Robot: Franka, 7 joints.
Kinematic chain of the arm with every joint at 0, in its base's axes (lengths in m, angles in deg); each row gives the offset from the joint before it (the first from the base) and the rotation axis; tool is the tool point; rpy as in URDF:
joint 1: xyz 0 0 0.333 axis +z
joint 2: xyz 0 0 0 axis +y
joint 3: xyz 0 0 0.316 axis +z
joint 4: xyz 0.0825 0 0 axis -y
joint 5: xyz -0.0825 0 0.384 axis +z
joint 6: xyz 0 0 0 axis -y
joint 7: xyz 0.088 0 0 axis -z
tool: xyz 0 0 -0.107 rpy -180 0 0
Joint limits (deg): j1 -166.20..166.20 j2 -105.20..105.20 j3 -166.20..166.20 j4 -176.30..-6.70 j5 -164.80..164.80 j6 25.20..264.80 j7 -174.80..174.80
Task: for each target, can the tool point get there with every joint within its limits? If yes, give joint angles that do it. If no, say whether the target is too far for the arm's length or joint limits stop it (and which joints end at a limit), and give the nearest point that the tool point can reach.
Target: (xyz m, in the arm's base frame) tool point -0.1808 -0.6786 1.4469
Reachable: no: too far | nearest point -0.1178 -0.4421 1.0587 | short by 0.459 m
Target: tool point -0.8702 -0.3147 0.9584
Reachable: no: too far | nearest point -0.6684 -0.2417 0.8134 | short by 0.259 m
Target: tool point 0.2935 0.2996 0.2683
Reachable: yes | joints -27.49 -16.04 74.73 -149.97 -103.07 144.70 -44.96
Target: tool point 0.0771 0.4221 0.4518
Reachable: yes | joints -19.98 -8.63 115.66 -129.08 100.64 237.13 0.97
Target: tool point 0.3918 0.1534 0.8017
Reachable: yes | joints -22.89 -19.67 25.53 -113.51 -32.83 225.51 93.63
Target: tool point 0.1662 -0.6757 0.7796
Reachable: yes | joints -56.25 76.71 -128.24 -43.72 84.11 174.26 -113.61
